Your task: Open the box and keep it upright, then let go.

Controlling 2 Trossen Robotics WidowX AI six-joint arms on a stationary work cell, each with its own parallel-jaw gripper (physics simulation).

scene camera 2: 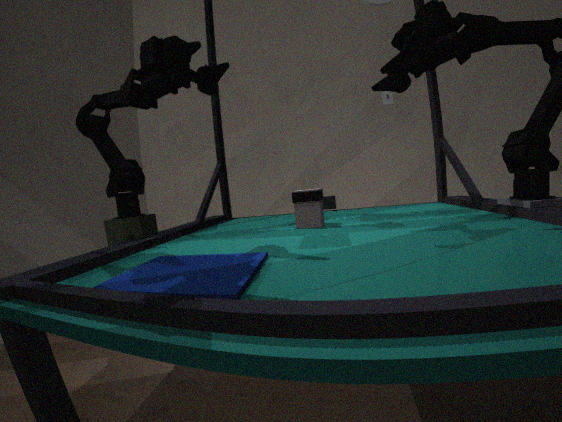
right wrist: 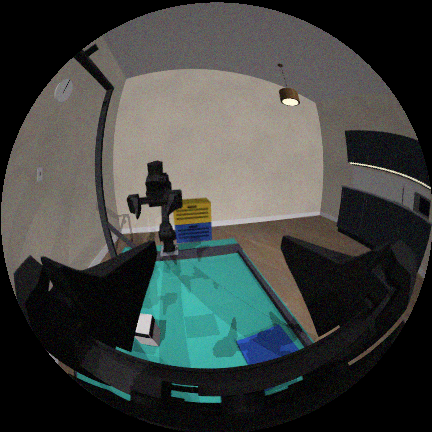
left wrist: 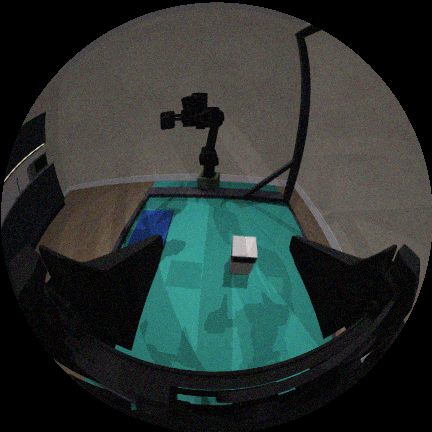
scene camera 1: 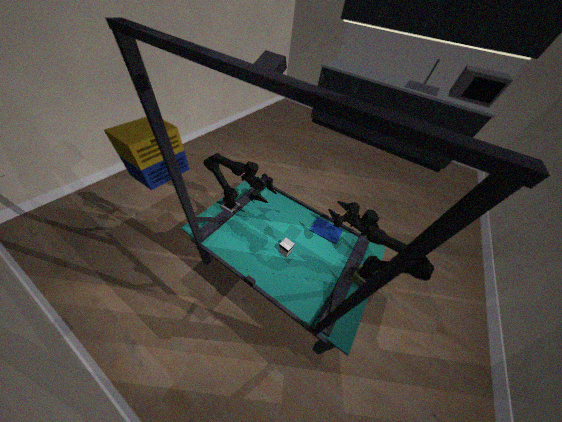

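Note:
A small pale box stands upright on the teal table top. Its lid looks closed, with a white top and a dark band under it. A small dark part sticks out beside it in scene camera 2. My left gripper is open and empty, high above the table and well apart from the box. My right gripper is also open and empty, high up and apart from the box. In the right wrist view the left finger hides part of the box's surroundings.
A flat blue panel lies near the table edge. A dark rail runs along the edge, and dark frame posts rise around the table. Yellow and blue crates stand beyond it.

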